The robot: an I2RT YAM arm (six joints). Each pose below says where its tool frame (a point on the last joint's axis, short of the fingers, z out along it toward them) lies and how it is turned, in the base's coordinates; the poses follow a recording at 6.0 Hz.
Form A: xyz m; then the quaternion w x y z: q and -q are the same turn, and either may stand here.
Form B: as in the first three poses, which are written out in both.
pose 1, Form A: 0.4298, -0.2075, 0.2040, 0.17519, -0.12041, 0.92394, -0.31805
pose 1, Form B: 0.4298, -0.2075, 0.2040, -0.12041, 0.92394, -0.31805, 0.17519
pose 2, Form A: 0.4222, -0.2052, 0.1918, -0.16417, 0.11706, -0.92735, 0.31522
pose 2, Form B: 0.4222, -0.2052, 0.1918, -0.11706, 0.92735, -0.31522, 0.16417
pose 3, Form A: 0.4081, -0.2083, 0.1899, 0.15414, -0.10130, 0.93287, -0.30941
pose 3, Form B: 0.4081, -0.2083, 0.1899, -0.10130, 0.93287, -0.30941, 0.15414
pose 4, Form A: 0.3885, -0.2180, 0.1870, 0.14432, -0.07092, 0.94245, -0.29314
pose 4, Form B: 0.3885, -0.2180, 0.1870, -0.07092, 0.94245, -0.29314, 0.14432
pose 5, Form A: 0.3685, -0.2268, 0.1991, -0.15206, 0.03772, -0.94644, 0.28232
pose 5, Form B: 0.3685, -0.2268, 0.1991, -0.03772, 0.94644, -0.28232, 0.15206
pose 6, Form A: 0.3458, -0.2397, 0.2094, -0.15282, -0.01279, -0.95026, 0.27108
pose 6, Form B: 0.3458, -0.2397, 0.2094, 0.01279, 0.95026, -0.27108, 0.15282
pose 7, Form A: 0.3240, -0.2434, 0.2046, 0.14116, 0.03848, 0.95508, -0.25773
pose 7, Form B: 0.3240, -0.2434, 0.2046, 0.03848, 0.95508, -0.25773, 0.14116
